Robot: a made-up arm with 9 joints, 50 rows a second.
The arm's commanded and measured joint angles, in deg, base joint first. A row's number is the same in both.
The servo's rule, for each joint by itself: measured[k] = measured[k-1] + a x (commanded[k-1-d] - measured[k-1]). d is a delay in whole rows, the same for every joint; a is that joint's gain. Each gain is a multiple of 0.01, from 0.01 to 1. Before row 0 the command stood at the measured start. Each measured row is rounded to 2 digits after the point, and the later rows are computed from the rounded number. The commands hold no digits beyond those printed.
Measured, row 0:
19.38 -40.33 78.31 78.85 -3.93 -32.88 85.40 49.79 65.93
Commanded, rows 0 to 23:
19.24 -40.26 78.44 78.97 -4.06 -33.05 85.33 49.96 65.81
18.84 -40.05 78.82 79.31 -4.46 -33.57 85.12 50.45 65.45
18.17 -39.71 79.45 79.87 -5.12 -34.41 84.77 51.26 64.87
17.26 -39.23 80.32 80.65 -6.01 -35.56 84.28 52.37 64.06
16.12 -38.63 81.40 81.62 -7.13 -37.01 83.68 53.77 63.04
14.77 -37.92 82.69 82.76 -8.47 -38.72 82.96 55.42 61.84
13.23 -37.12 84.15 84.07 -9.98 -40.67 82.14 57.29 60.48
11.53 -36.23 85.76 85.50 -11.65 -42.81 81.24 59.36 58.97
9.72 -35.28 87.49 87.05 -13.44 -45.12 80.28 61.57 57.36
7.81 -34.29 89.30 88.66 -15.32 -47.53 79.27 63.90 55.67
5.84 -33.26 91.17 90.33 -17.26 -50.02 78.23 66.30 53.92
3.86 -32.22 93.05 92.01 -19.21 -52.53 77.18 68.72 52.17
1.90 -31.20 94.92 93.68 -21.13 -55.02 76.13 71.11 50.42
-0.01 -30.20 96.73 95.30 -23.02 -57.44 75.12 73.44 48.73
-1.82 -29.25 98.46 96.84 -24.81 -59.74 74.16 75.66 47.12
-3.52 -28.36 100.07 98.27 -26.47 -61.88 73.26 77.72 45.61
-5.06 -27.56 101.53 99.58 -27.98 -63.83 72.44 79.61 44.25
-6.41 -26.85 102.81 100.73 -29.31 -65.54 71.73 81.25 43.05
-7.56 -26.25 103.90 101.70 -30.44 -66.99 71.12 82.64 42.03
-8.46 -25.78 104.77 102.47 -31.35 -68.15 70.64 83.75 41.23
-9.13 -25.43 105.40 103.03 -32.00 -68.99 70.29 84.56 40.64
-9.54 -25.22 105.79 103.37 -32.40 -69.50 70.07 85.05 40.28
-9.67 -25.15 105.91 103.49 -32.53 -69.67 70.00 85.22 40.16
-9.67 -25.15 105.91 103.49 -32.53 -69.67 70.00 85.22 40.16
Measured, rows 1 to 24:
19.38 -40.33 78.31 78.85 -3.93 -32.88 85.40 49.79 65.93
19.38 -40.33 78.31 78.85 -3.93 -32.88 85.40 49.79 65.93
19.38 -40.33 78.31 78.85 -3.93 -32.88 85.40 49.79 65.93
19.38 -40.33 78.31 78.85 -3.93 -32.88 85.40 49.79 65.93
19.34 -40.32 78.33 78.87 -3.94 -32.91 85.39 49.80 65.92
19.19 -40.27 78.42 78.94 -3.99 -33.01 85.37 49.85 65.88
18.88 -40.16 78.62 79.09 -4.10 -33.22 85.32 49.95 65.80
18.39 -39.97 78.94 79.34 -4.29 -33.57 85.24 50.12 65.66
17.71 -39.70 79.41 79.70 -4.57 -34.09 85.12 50.38 65.45
16.83 -39.34 80.03 80.19 -4.96 -34.78 84.95 50.73 65.16
15.75 -38.90 80.81 80.81 -5.46 -35.66 84.73 51.19 64.79
14.48 -38.37 81.75 81.56 -6.08 -36.73 84.45 51.76 64.32
13.05 -37.75 82.84 82.44 -6.82 -37.99 84.12 52.45 63.76
11.48 -37.06 84.07 83.44 -7.67 -39.42 83.73 53.25 63.11
9.79 -36.30 85.42 84.54 -8.63 -41.01 83.29 54.16 62.37
8.01 -35.48 86.87 85.74 -9.69 -42.74 82.80 55.18 61.55
6.18 -34.62 88.40 87.01 -10.83 -44.58 82.27 56.30 60.66
4.32 -33.74 89.98 88.34 -12.05 -46.51 81.70 57.50 59.71
2.48 -32.84 91.59 89.70 -13.33 -48.49 81.10 58.77 58.70
0.68 -31.94 93.20 91.07 -14.64 -50.50 80.47 60.10 57.65
-1.04 -31.06 94.78 92.43 -15.97 -52.50 79.83 61.47 56.58
-2.65 -30.22 96.31 93.76 -17.30 -54.46 79.18 62.85 55.50
-4.12 -29.43 97.75 95.03 -18.61 -56.34 78.54 64.24 54.42
-5.42 -28.70 99.08 96.22 -19.88 -58.11 77.91 65.61 53.36
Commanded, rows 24 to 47:
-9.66 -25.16 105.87 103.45 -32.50 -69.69 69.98 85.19 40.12
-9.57 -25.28 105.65 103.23 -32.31 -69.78 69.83 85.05 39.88
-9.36 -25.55 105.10 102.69 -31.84 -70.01 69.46 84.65 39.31
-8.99 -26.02 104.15 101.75 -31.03 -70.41 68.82 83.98 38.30
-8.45 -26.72 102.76 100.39 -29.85 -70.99 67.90 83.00 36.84
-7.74 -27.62 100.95 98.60 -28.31 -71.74 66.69 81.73 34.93
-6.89 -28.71 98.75 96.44 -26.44 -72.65 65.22 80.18 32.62
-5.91 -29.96 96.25 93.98 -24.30 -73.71 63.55 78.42 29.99
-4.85 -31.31 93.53 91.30 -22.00 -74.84 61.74 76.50 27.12
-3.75 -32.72 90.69 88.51 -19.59 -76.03 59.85 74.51 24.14
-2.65 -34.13 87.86 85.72 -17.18 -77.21 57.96 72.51 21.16
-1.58 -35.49 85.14 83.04 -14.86 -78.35 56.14 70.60 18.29
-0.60 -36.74 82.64 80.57 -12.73 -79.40 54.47 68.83 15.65
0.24 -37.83 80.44 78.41 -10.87 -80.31 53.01 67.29 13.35
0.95 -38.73 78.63 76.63 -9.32 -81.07 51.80 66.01 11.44
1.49 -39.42 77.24 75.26 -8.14 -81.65 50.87 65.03 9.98
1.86 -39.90 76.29 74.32 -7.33 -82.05 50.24 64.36 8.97
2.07 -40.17 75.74 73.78 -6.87 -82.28 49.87 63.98 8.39
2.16 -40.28 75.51 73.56 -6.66 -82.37 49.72 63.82 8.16
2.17 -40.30 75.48 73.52 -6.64 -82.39 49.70 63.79 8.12
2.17 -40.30 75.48 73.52 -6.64 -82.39 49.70 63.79 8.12
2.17 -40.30 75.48 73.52 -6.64 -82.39 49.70 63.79 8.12
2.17 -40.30 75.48 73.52 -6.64 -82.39 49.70 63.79 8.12
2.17 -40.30 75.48 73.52 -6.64 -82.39 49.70 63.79 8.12
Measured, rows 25 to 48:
-6.53 -28.05 100.28 97.31 -21.09 -59.74 77.30 66.94 52.34
-7.43 -27.48 101.33 98.28 -22.22 -61.20 76.72 68.21 51.38
-8.10 -27.01 102.20 99.11 -23.25 -62.47 76.18 69.40 50.48
-8.57 -26.64 102.90 99.81 -24.18 -63.55 75.69 70.51 49.65
-8.90 -26.34 103.46 100.39 -25.01 -64.47 75.23 71.54 48.89
-9.10 -26.13 103.88 100.84 -25.74 -65.27 74.80 72.49 48.17
-9.18 -26.01 104.11 101.14 -26.35 -65.98 74.37 73.34 47.46
-9.12 -26.01 104.12 101.24 -26.82 -66.64 73.93 74.08 46.73
-8.92 -26.15 103.86 101.10 -27.12 -67.29 73.45 74.70 45.94
-8.57 -26.44 103.31 100.70 -27.24 -67.96 72.91 75.19 45.06
-8.07 -26.89 102.44 100.02 -27.16 -68.66 72.29 75.54 44.06
-7.42 -27.50 101.26 99.05 -26.87 -69.42 71.59 75.74 42.93
-6.65 -28.26 99.79 97.81 -26.38 -70.23 70.80 75.79 41.67
-5.78 -29.15 98.06 96.32 -25.70 -71.10 69.92 75.70 40.27
-4.84 -30.15 96.12 94.62 -24.85 -72.02 68.96 75.48 38.74
-3.86 -31.22 94.03 92.77 -23.85 -72.97 67.93 75.14 37.10
-2.88 -32.32 91.87 90.82 -22.74 -73.93 66.85 74.70 35.38
-1.94 -33.42 89.70 88.83 -21.55 -74.89 65.74 74.18 33.62
-1.07 -34.48 87.60 86.88 -20.33 -75.82 64.62 73.61 31.85
-0.30 -35.47 85.63 85.02 -19.11 -76.69 63.52 73.01 30.10
0.35 -36.36 83.86 83.31 -17.93 -77.49 62.46 72.40 28.41
0.87 -37.12 82.32 81.79 -16.82 -78.21 61.45 71.81 26.81
1.26 -37.75 81.03 80.47 -15.80 -78.83 60.51 71.25 25.32
1.53 -38.26 79.98 79.36 -14.88 -79.36 59.65 70.73 23.94

